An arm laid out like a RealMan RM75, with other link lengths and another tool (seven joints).
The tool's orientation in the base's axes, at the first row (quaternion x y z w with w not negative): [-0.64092 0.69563 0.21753 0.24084]
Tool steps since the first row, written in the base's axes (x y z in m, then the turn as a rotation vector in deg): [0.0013 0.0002 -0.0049 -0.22 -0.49 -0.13]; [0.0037 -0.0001 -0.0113 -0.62 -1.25 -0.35]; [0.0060 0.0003 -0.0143 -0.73 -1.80 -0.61]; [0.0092 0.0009 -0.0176 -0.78 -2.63 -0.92]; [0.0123 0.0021 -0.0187 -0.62 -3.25 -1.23]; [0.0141 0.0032 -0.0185 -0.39 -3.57 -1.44]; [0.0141 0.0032 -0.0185 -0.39 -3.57 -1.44]
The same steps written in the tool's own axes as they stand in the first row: [0.0028 -0.0012 0.0041 0.48 0.18 -0.21]; [0.0068 -0.0036 0.0091 1.24 0.52 -0.52]; [0.0082 -0.0059 0.0118 1.84 0.58 -0.66]; [0.0095 -0.0090 0.0150 2.68 0.56 -0.93]; [0.0091 -0.0120 0.0167 3.35 0.35 -1.05]; [0.0080 -0.0137 0.0174 3.72 0.10 -1.07]; [0.0080 -0.0137 0.0174 3.72 0.10 -1.07]
